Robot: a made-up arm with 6 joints.
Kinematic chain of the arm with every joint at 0, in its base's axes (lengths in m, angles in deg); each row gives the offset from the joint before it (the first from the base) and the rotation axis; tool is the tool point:
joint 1: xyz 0 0 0.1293 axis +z
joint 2: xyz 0 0.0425 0 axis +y
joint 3: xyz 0 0 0.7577 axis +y
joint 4: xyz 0 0 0.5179 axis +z
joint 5: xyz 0 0 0 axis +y
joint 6: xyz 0 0 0.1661 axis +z
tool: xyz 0 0 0
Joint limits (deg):
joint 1: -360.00..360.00
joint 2: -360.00..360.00
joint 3: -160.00..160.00
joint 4: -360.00..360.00
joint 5: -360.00..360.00
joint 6: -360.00..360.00
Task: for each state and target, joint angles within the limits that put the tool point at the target. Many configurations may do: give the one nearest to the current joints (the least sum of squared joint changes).
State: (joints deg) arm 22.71 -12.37 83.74 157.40 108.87 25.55
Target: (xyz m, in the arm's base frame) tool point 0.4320 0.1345 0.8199
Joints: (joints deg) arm 5.27 -1.89 117.58 160.06 114.04 25.55
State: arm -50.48 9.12 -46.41 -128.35 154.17 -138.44
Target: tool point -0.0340 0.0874 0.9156
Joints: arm -65.19 20.28 -91.59 -139.24 160.22 -138.44
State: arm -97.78 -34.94 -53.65 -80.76 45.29 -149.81
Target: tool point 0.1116 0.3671 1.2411
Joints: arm -119.18 10.22 -66.04 -82.33 48.92 -149.81
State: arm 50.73 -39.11 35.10 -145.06 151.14 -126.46
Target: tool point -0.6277 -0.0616 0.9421
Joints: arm 7.74 -52.87 53.14 -145.80 168.27 -126.46
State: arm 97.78 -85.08 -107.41 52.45 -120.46 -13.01
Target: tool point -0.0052 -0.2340 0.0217
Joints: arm 80.67 -92.81 -153.35 27.01 -93.17 -13.01
